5 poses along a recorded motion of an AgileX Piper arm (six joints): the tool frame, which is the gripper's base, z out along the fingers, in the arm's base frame.
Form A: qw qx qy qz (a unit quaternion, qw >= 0); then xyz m.
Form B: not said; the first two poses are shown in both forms.
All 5 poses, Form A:
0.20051 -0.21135 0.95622 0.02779 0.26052 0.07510 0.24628
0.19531 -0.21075 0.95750 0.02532 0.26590 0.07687 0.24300
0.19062 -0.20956 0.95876 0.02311 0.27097 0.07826 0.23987
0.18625 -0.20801 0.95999 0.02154 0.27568 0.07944 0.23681
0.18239 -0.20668 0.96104 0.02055 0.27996 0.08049 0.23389
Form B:
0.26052 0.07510 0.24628 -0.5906 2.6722 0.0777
0.26590 0.07687 0.24300 -0.5906 2.6833 0.0710
0.27097 0.07826 0.23987 -0.5888 2.6936 0.0649
0.27568 0.07944 0.23681 -0.5858 2.7035 0.0607
0.27996 0.08049 0.23389 -0.5833 2.7121 0.0580

